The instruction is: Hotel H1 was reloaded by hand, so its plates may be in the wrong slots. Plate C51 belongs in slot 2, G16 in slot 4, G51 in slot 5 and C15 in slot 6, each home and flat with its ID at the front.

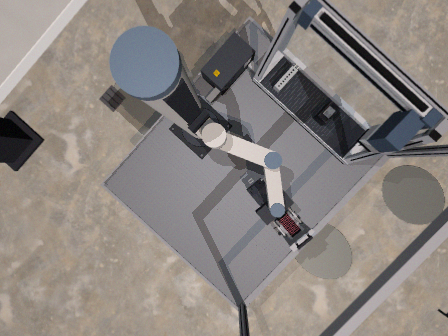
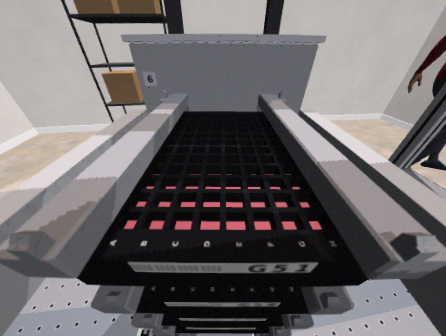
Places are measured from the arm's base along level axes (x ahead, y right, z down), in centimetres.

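Where they show: gripper, fingertip midpoint: (image 1: 292, 228) (image 2: 223, 123).
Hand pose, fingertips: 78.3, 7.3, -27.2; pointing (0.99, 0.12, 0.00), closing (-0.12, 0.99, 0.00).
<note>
Things, the pixels of their top centre, and the offset from my fingertips, as dx, dy, dz. "spot": a spot on its surface instead. Level surfaces: height alone.
- plate G51, top centre: (image 2: 223, 145) (image 1: 289, 224) -2.4, -0.3, +0.3
- Label 6, surface spot: (image 2: 150, 79) spot: +4.8, -5.4, -2.2
- second black plate, top centre: (image 2: 222, 195) -2.3, -0.3, +4.5
- grey table, surface height: dz +25.8
- framed machine, surface spot: (image 1: 320, 120) spot: -25.4, -58.8, +16.1
- dark box, surface spot: (image 1: 230, 57) spot: -90.4, -49.6, +14.3
My gripper (image 1: 289, 226) (image 2: 223, 123) is shut on plate G51 (image 1: 287, 223) (image 2: 222, 250), a black plate with reddish wells, flat, with its ID at the front. The plate is inside hotel H1 (image 1: 302, 239) (image 2: 225, 75), between its side rails; the upper rails partly cover my fingers. Label 6 (image 2: 150, 79) is on the hotel's rear wall, higher than the plate. Below G51, a second black plate (image 2: 222, 295) shows its front, its ID too blurred to read. Two more label strips show lower down, unreadable. I cannot tell whether G51 touches its supports.
The hotel stands near the edge of the grey table (image 1: 165, 185). A framed machine (image 1: 320, 120) stands at the upper right and a dark box (image 1: 230, 57) at the top. A shelf unit (image 2: 102, 65) and part of a person (image 2: 430, 65) show behind the hotel.
</note>
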